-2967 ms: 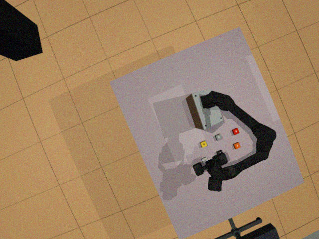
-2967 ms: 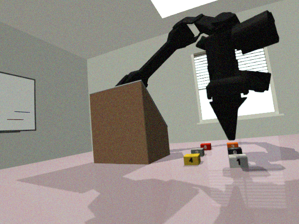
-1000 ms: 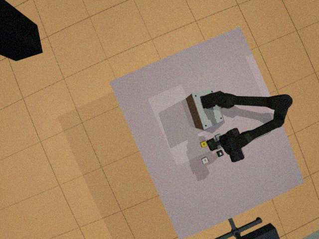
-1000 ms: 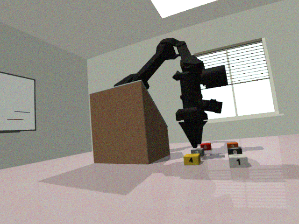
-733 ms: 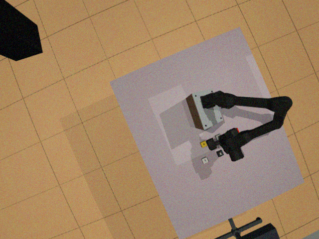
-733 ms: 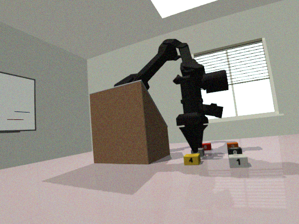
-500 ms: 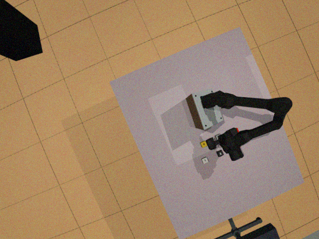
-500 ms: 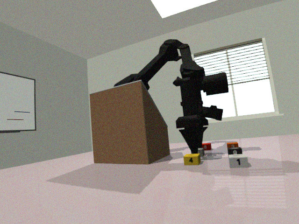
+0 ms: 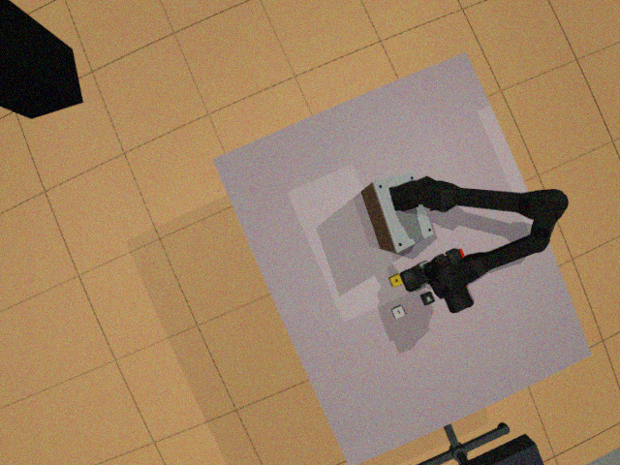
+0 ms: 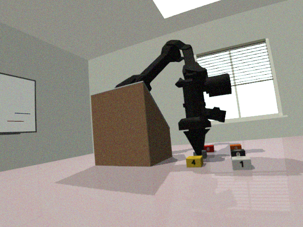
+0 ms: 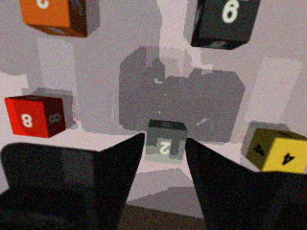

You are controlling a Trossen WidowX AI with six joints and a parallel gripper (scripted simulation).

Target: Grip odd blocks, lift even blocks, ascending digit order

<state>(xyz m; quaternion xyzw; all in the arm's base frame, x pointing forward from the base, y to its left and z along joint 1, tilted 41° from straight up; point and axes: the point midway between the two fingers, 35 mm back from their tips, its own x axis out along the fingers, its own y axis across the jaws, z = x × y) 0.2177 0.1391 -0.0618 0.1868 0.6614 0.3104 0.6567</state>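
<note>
My gripper tip is right at the grey 2 block. Also, from my gripper tip: yellow 4 block (2 cm ahead, 10 cm to the right); black 9 block (10 cm ahead, 1 cm to the right); red 8 block (1 cm behind, 12 cm to the left).
</note>
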